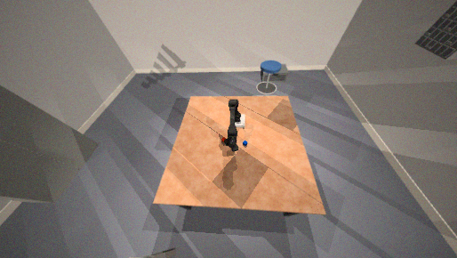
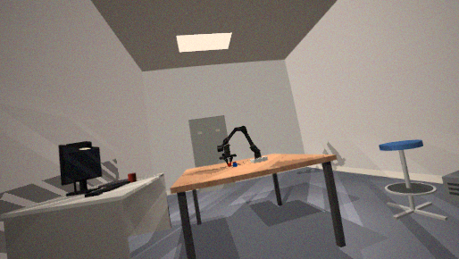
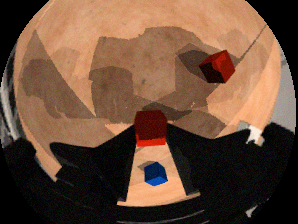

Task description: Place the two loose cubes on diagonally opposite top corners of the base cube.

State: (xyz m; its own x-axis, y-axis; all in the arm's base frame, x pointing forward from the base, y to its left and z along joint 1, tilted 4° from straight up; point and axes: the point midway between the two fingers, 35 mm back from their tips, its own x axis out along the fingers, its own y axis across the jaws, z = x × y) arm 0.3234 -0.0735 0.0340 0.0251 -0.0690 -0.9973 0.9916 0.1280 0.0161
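The blue cube lies 2 cm behind my gripper tip and 12 cm to the left of it.
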